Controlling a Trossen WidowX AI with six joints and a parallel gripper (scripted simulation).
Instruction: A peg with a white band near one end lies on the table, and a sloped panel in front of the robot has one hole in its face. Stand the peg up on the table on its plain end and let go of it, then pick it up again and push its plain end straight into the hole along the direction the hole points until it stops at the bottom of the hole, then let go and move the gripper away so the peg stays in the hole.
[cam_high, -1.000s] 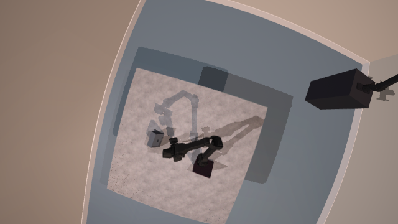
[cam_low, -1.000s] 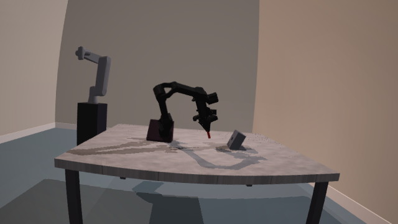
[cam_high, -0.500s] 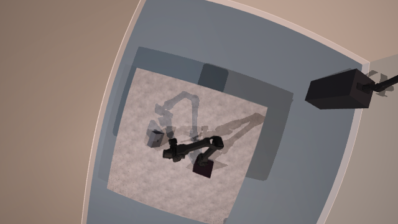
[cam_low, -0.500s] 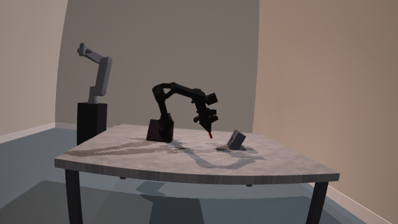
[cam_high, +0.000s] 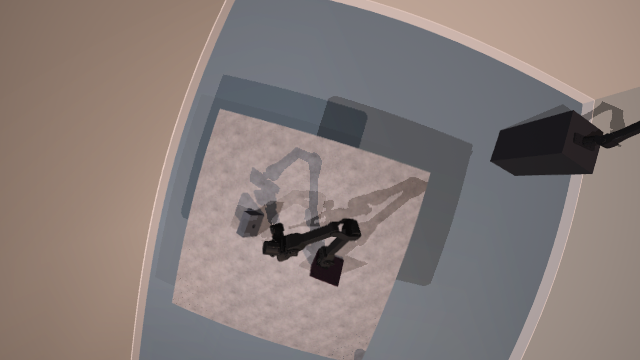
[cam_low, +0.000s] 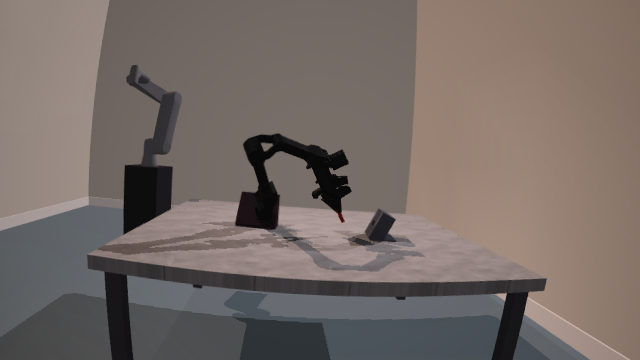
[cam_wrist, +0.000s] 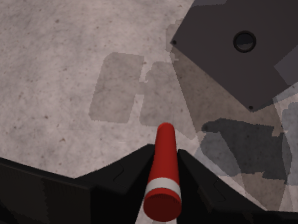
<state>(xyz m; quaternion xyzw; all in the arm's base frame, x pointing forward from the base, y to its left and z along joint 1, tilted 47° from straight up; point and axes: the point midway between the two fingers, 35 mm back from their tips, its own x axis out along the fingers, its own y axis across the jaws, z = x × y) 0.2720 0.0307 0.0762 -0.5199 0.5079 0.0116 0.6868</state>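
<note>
The sloped panel lies 160 mm ahead of my gripper tip, 40 mm below it and 10 mm to the left of it. Also, from my gripper tip: red peg: 10 mm behind, 10 mm above.
</note>
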